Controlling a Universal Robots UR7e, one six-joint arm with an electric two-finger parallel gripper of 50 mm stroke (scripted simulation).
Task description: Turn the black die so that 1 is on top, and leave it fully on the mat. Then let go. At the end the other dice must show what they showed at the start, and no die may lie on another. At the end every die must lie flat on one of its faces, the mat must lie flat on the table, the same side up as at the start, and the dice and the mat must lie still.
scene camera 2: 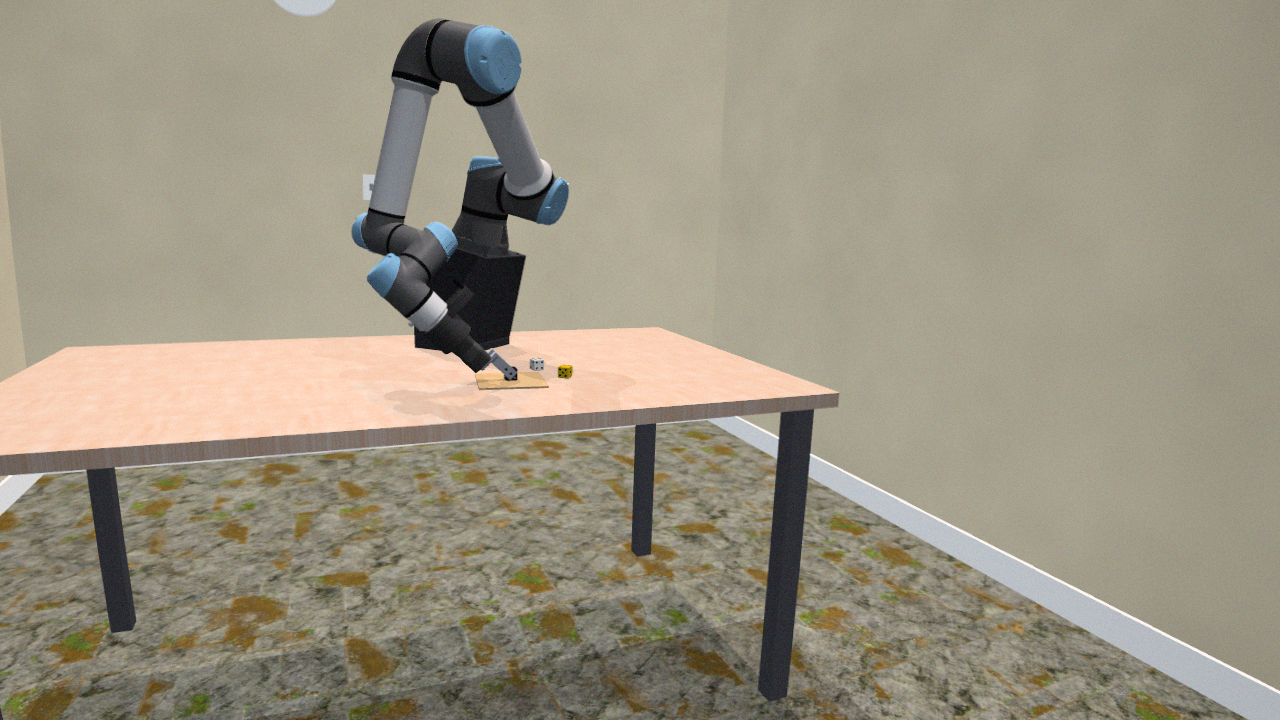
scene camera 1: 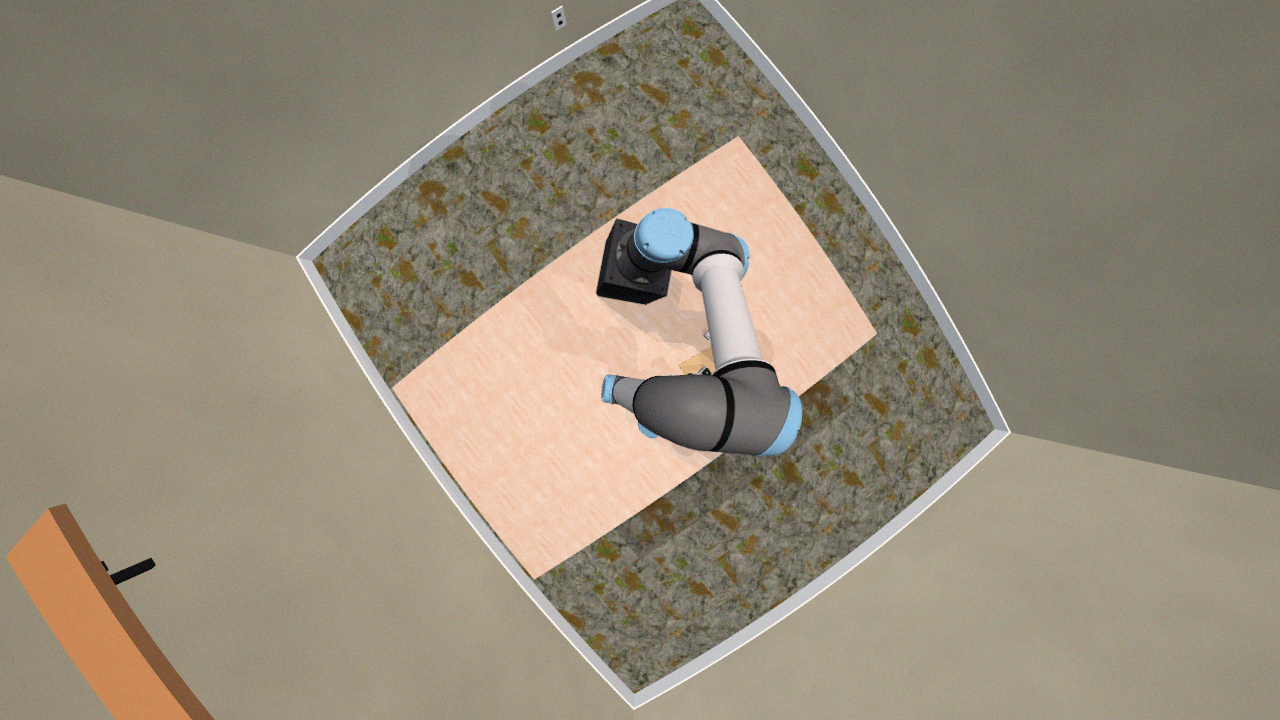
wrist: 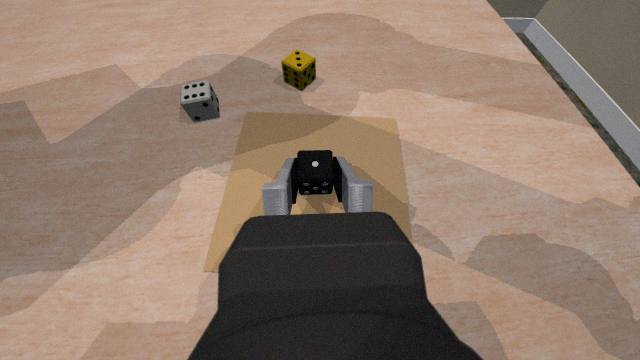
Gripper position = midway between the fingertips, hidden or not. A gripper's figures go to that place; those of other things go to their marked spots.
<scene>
My gripper (wrist: 315, 171) is 0.17 m from the lens. A black die (wrist: 315, 175) is 0.15 m from the lens. A tan mat (wrist: 370, 145): 0.20 m from the lens. The marked spots on the black die and the tan mat are 0.07 m apart.
</scene>
